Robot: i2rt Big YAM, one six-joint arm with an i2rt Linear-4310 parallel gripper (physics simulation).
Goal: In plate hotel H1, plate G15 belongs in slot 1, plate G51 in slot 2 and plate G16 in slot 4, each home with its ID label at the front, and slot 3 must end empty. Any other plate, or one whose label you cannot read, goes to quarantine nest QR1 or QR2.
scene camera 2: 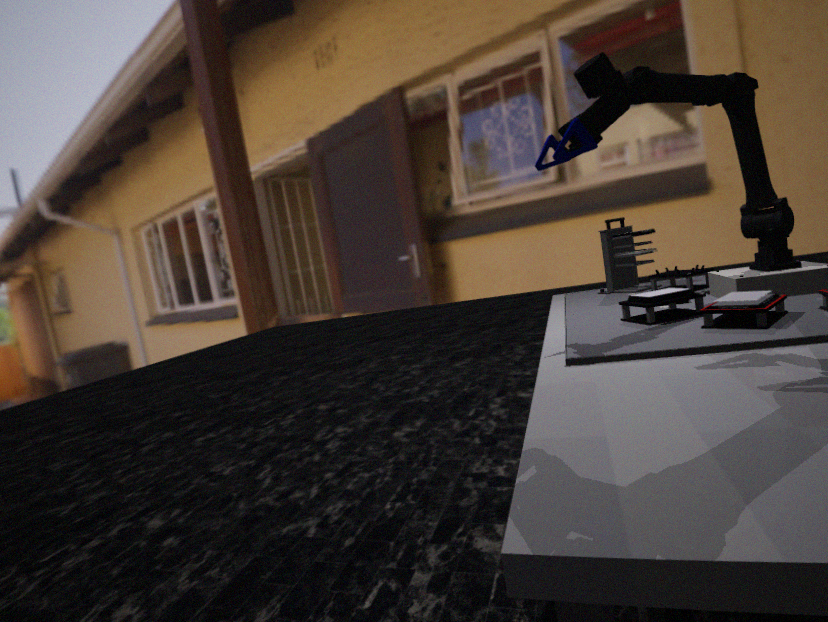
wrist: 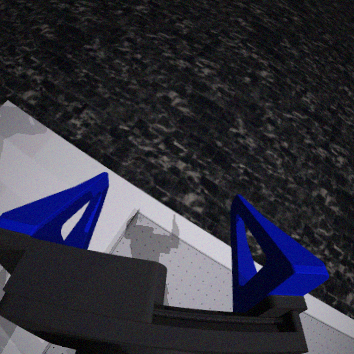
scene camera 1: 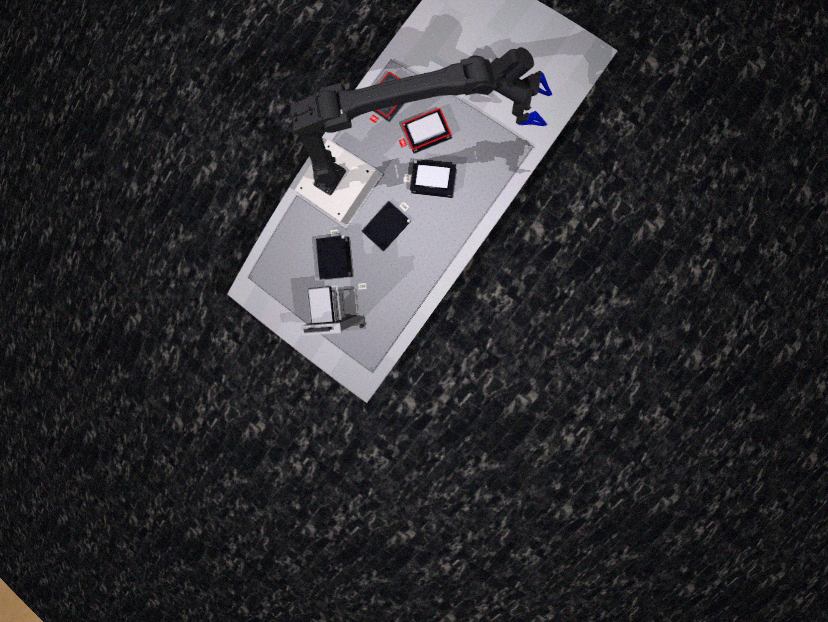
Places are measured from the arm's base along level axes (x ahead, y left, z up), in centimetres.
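Where they show: gripper, fingertip midpoint: (scene camera 2: 545, 164) (wrist: 171, 189) (scene camera 1: 548, 110); arm's base, origin of the base link: (scene camera 2: 774, 268) (scene camera 1: 330, 178).
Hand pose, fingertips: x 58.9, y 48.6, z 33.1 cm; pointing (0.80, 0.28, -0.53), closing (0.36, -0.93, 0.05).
Each offset is from my fingertips to the top centre of the thing. "*": to the spot under its first point.
My gripper (scene camera 1: 548, 109) (scene camera 2: 543, 164) (wrist: 171, 189) is open and empty, high above the table's edge, well away from the plates. Plate hotel H1 (scene camera 1: 322, 328) (scene camera 2: 617, 257) stands upright at the table's far end; a white-topped plate @[dx -30.0, dy -88.8, dz -17.1 cm] (scene camera 1: 320, 304) shows at it from above, its slot unclear. One white plate @[dx -37.2, dy -12.3, dz -33.8 cm] (scene camera 1: 427, 128) (scene camera 2: 744, 298) sits on a red-rimmed quarantine nest @[dx -37.2, dy -12.3, dz -34.6 cm] (scene camera 1: 428, 145) (scene camera 2: 736, 309). Another white plate @[dx -24.1, dy -27.6, dz -32.8 cm] (scene camera 1: 433, 176) (scene camera 2: 659, 295) sits on a black nest @[* dx -21.3, dy -32.1, dz -38.6 cm] (scene camera 1: 433, 193). The second red-rimmed nest @[dx -58.6, dy -7.4, dz -34.6 cm] (scene camera 1: 388, 110) is partly hidden beneath the arm. Plate ID labels cannot be read.
Two further black nests @[* dx -30.1, dy -52.7, dz -38.0 cm] (scene camera 1: 386, 225) @[* dx -40.5, dy -74.1, dz -33.2 cm] (scene camera 1: 333, 256) lie between the arm's white base (scene camera 1: 358, 194) and the hotel. The arm (scene camera 1: 408, 87) (scene camera 2: 682, 89) reaches over the red-rimmed nests in the overhead view. The table's long edge (scene camera 1: 435, 294) runs beside the grey mat.
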